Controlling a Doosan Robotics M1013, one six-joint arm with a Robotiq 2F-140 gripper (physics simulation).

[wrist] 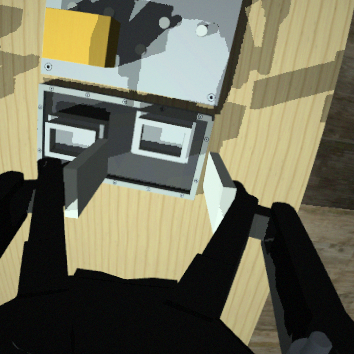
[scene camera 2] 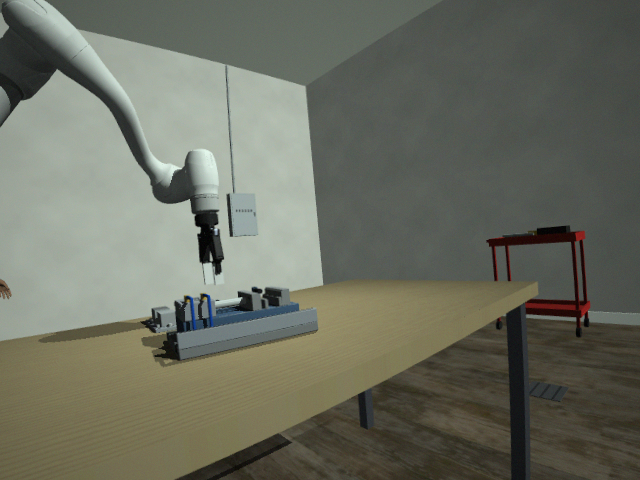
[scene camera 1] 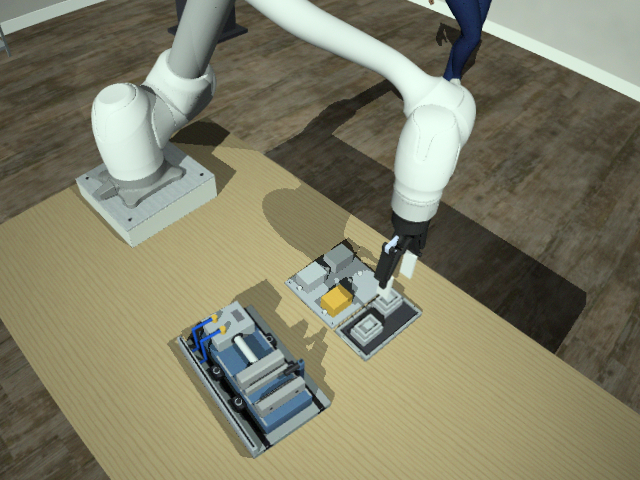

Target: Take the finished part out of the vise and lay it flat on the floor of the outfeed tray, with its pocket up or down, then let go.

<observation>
I see my gripper, a yellow block and a grey plate.
My gripper shows as well in the wrist view and in scene camera 2.
</observation>
